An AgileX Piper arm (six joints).
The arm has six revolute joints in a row. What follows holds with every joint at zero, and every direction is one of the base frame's. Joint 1 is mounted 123 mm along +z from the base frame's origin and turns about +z. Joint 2 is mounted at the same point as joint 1 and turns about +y. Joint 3 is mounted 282.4 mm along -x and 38.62 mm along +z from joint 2 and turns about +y. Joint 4 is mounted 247.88 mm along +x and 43.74 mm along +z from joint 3 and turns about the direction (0.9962, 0, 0.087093). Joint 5 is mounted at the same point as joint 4 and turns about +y. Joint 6 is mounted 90.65 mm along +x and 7.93 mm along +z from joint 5 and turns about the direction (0.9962, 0, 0.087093). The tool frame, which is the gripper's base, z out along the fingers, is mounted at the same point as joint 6; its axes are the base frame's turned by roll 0, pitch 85.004 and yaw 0 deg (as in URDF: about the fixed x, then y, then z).
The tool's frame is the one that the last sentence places.
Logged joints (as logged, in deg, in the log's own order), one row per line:
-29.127, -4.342, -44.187, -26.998, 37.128, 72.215
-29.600, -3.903, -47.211, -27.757, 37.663, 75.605
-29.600, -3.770, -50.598, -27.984, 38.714, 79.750
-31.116, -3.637, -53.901, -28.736, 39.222, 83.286
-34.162, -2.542, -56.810, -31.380, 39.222, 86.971
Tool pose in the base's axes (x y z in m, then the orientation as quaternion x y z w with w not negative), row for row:
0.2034, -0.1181, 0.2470, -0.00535, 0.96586, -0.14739, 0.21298
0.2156, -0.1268, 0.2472, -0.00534, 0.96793, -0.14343, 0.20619
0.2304, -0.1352, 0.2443, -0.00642, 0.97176, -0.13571, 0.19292
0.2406, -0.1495, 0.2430, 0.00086, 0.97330, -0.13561, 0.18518
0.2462, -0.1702, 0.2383, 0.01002, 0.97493, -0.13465, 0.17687
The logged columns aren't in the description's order. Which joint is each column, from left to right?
Columns, left to right: joint 1, joint 4, joint 3, joint 6, joint 5, joint 2.
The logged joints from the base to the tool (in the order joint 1, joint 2, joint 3, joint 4, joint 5, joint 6), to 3 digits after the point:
-29.127, 72.215, -44.187, -4.342, 37.128, -26.998
-29.600, 75.605, -47.211, -3.903, 37.663, -27.757
-29.600, 79.750, -50.598, -3.770, 38.714, -27.984
-31.116, 83.286, -53.901, -3.637, 39.222, -28.736
-34.162, 86.971, -56.810, -2.542, 39.222, -31.380

